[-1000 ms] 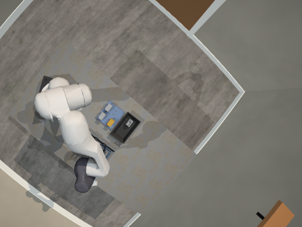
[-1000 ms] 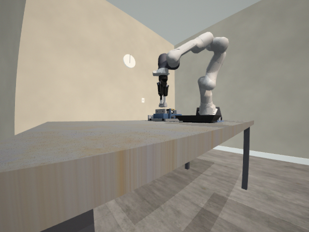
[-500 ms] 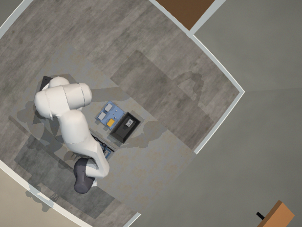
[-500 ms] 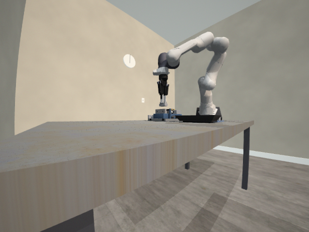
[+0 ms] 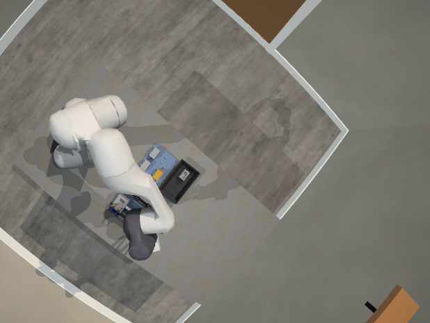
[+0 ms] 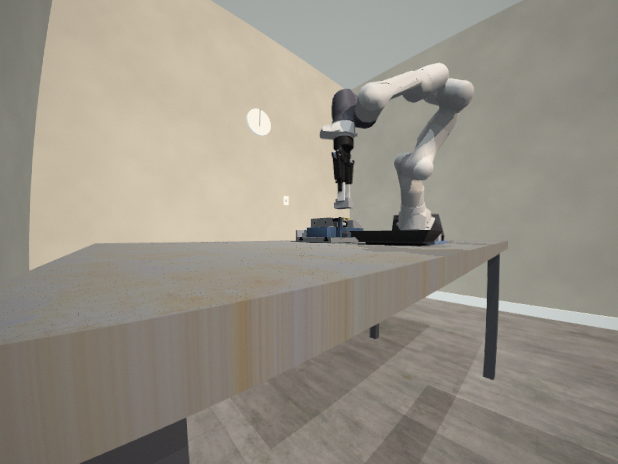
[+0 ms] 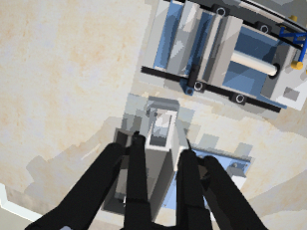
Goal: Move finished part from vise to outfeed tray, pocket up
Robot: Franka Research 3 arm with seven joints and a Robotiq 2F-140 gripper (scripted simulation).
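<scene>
Right now the orange block is 160 mm below my hand, 150 mm behind it and 120 mm to the left of it. From my hand the other things lie so: blue vise (140 mm below, 130 mm to the right, 80 mm behind); blue fixture plate (200 mm behind, 180 mm below, 160 mm to the left).
</scene>
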